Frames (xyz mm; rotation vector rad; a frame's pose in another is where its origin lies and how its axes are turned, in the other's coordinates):
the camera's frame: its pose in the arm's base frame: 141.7 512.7 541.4 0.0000 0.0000 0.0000
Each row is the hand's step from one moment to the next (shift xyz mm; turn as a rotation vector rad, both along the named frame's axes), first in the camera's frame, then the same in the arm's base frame.
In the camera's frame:
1: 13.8 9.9 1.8 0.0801 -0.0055 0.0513
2: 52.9 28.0 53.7 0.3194 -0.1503 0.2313
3: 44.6 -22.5 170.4 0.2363 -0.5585 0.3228
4: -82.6 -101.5 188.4 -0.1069 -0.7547 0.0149
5: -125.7 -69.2 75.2 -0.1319 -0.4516 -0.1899
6: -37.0 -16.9 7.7 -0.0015 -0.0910 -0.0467
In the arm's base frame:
1: 13.8 9.9 1.8 0.0801 -0.0055 0.0513
2: 52.9 28.0 53.7 0.3194 -0.1503 0.2313
3: 44.6 -22.5 170.4 0.2363 -0.5585 0.3228
4: -82.6 -101.5 188.4 -0.1069 -0.7547 0.0149
5: -125.7 -69.2 75.2 -0.1319 -0.4516 -0.1899
6: -37.0 -16.9 7.7 -0.0015 -0.0910 -0.0467

